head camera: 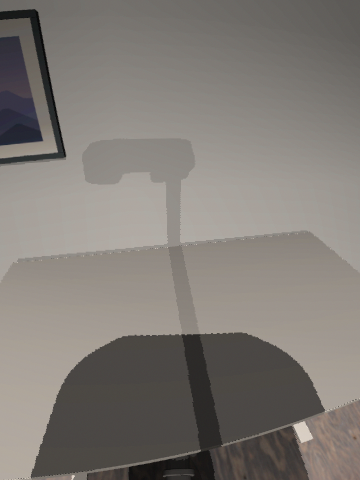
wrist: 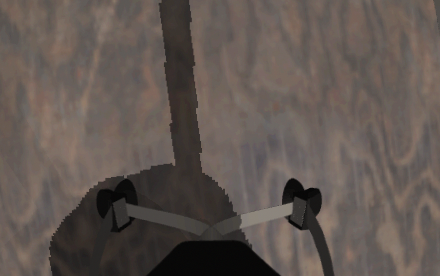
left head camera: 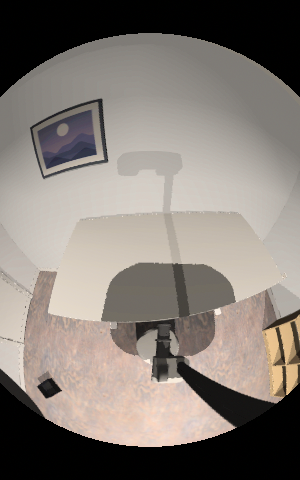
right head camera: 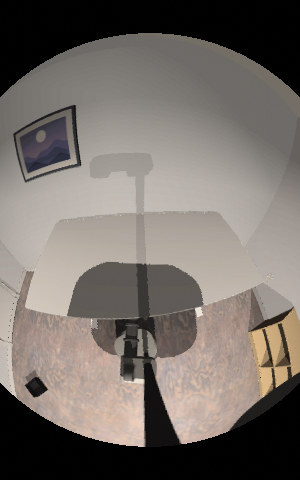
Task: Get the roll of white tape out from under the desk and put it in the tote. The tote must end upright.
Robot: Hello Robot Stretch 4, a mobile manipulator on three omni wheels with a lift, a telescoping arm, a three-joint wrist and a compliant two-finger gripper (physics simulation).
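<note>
The desk has a pale top with a dark shadow across its front part. My gripper is open in the wrist view, its two fingertips wide apart over brown patterned floor, with no object between them. A round shadow with a long strip lies on the floor below and ahead of it. In the head views the arm and wrist reach down to the desk's front edge, and the desk top hides the fingers. The roll of white tape and the tote do not show in any view.
Pale desk legs show below the desk's front edge. A tan shelf unit stands at the right. A small black object is on the floor at the left. A wall stands behind the desk.
</note>
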